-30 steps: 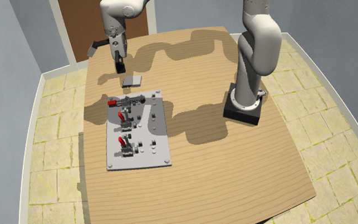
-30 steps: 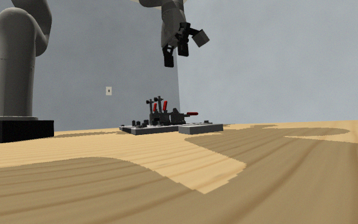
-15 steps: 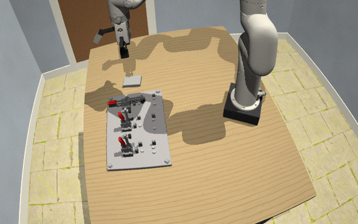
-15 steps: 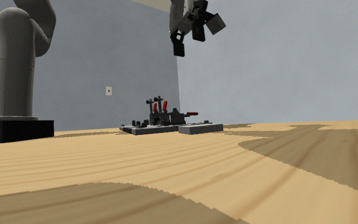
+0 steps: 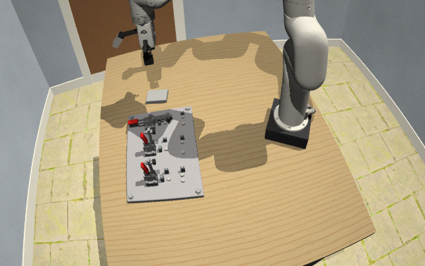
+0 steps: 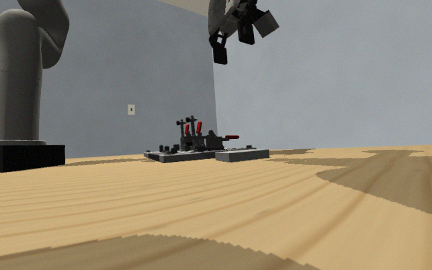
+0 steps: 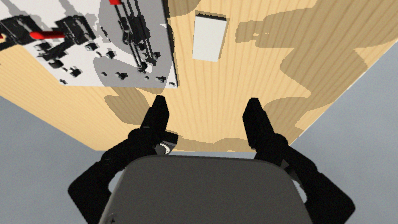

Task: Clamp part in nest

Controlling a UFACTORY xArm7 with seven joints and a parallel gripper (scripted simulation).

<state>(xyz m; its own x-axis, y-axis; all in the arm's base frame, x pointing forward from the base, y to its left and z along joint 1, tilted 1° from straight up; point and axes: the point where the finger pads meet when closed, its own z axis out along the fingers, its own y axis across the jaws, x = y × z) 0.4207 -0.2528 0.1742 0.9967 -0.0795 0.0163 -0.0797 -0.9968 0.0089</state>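
The flat grey part lies 210 mm below my hand. Also, from my hand: grey fixture plate: 260 mm to the left, 210 mm below, 10 mm ahead.
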